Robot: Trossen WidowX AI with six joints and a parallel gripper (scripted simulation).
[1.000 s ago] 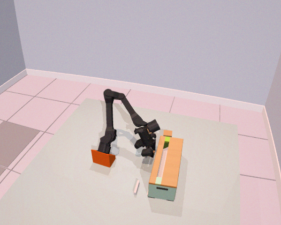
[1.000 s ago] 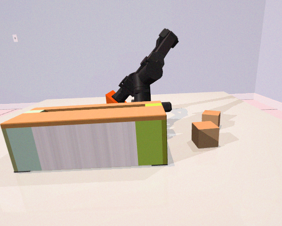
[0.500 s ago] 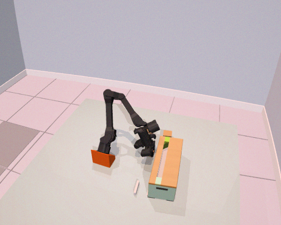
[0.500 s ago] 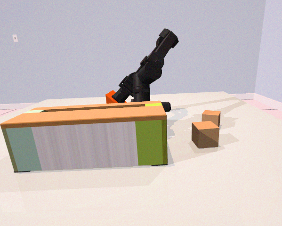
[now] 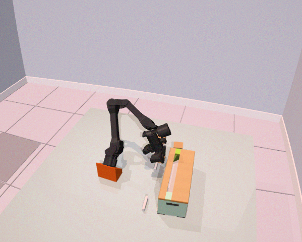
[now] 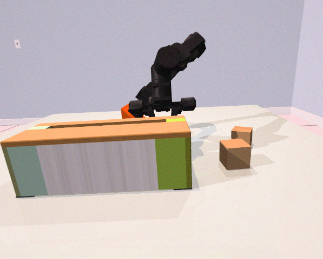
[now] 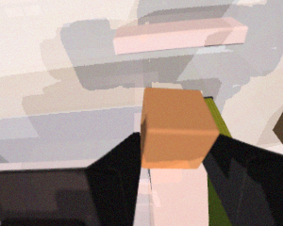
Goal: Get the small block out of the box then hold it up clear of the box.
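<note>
The tan block is 2 cm behind my gripper tip and 1 cm above it. From my gripper tip the other things lie so: long box: 13 cm to the right, 7 cm ahead, 1 cm below.
</note>
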